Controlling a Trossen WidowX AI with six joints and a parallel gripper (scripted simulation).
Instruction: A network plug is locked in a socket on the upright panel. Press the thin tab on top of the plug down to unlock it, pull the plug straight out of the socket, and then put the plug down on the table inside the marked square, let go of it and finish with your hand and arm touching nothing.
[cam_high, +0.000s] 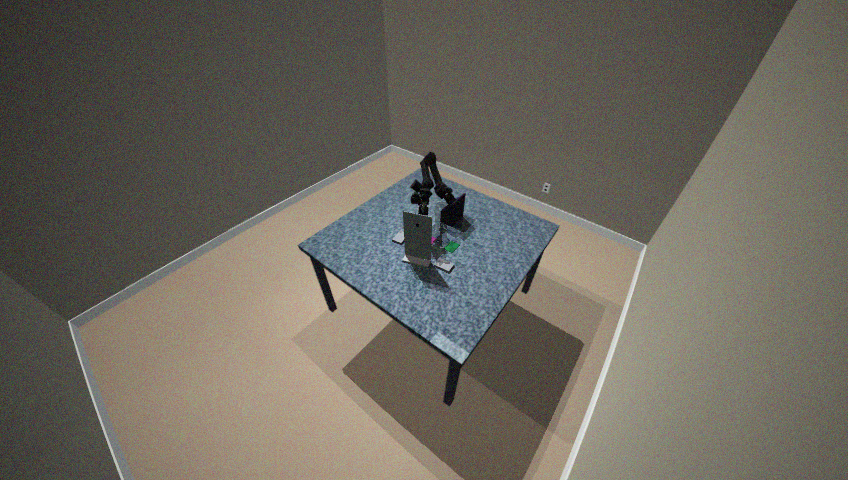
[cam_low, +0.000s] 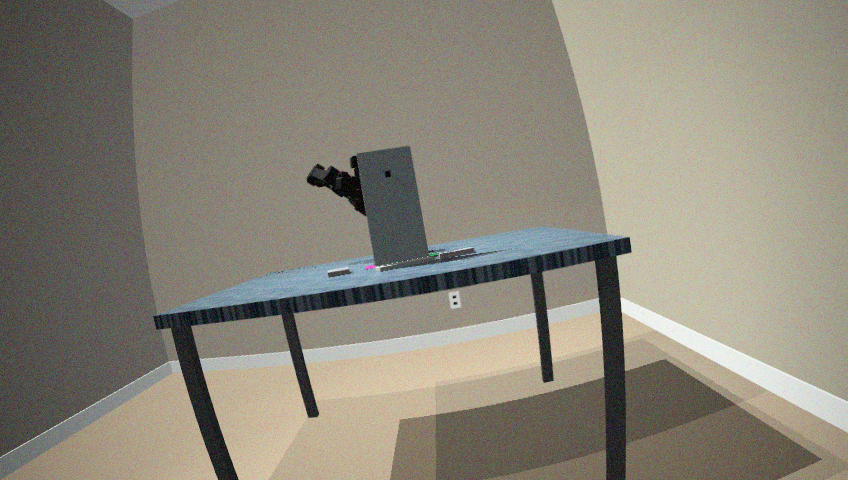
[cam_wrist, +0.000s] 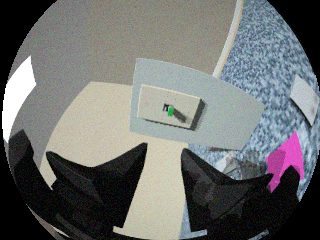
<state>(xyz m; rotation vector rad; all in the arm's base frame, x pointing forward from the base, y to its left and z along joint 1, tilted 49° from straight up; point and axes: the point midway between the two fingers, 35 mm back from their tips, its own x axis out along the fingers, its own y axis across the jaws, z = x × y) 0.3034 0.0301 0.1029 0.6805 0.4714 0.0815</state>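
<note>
Now: the network plug 120 mm ahead of my gripper tip and 40 mm to the left of it. Also, from my gripper tip: magenta patch (280 mm below, 40 mm behind, 10 mm to the right); then grey upright panel (140 mm ahead, 120 mm below, 40 mm to the left).
</note>
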